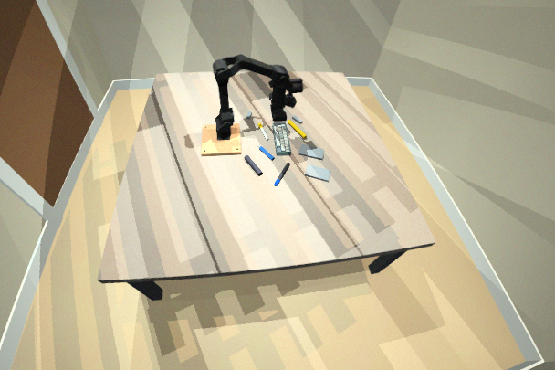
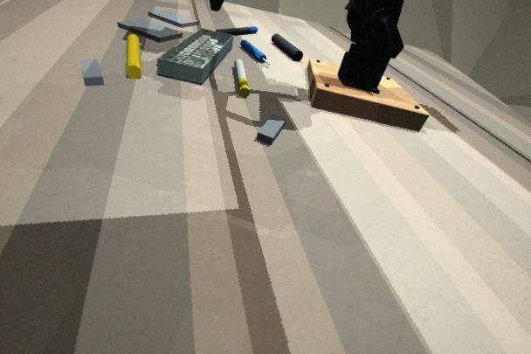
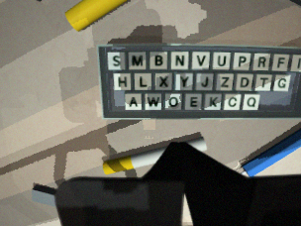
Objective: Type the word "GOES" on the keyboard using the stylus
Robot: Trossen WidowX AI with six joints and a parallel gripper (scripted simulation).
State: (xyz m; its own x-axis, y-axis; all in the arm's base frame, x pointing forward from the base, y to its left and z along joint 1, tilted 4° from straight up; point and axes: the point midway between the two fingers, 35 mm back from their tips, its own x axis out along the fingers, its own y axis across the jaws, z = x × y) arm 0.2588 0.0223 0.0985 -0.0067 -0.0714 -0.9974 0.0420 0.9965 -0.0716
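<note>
My gripper tip is 11 cm to the left of the blue stylus, 9 cm above it and 8 cm past it. Also, from my gripper tip: white marker (9 cm below, 6 cm behind, 3 cm to the left); stylus tip (9 cm below, 9 cm behind, 8 cm to the right); yellow cylinder (12 cm ahead, 9 cm below, 2 cm to the left).
</note>
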